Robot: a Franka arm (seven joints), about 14 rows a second.
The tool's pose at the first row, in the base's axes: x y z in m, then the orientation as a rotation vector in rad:
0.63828 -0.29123 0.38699 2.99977 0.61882 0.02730
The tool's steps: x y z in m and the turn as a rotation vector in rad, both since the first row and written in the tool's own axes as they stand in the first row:
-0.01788 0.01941 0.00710 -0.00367 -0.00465 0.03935
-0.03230 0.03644 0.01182 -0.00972 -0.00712 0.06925
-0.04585 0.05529 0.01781 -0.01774 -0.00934 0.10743
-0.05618 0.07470 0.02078 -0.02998 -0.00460 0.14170
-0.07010 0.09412 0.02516 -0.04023 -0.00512 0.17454
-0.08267 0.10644 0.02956 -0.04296 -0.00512 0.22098
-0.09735 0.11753 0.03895 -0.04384 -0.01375 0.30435
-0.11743 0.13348 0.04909 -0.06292 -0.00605 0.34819
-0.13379 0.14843 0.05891 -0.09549 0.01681 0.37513
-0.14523 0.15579 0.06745 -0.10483 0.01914 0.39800
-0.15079 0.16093 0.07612 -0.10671 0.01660 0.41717
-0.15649 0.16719 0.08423 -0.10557 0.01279 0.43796
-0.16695 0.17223 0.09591 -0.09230 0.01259 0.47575
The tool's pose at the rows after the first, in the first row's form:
0.62975 -0.31660 0.38145 3.00735 0.55864 0.02379
0.62338 -0.33824 0.37809 3.00936 0.51241 0.02370
0.61857 -0.36129 0.37361 3.01081 0.45351 0.02507
0.61684 -0.38337 0.37220 3.00745 0.40063 0.03779
0.61186 -0.40698 0.36937 3.00392 0.34992 0.04195
0.60532 -0.42355 0.36596 3.00916 0.27979 0.04543
0.59653 -0.44020 0.35747 3.01700 0.15343 0.03770
0.58472 -0.46349 0.34861 3.00301 0.08687 0.05704
0.57592 -0.48437 0.34000 2.97611 0.04661 0.10103
0.56860 -0.49626 0.33206 2.96802 0.01237 0.10815
0.56581 -0.50380 0.32382 2.96613 -0.01635 0.10598
0.56331 -0.51239 0.31623 2.96673 -0.04747 0.10125
0.55608 -0.52199 0.30498 2.97901 -0.10382 0.09939

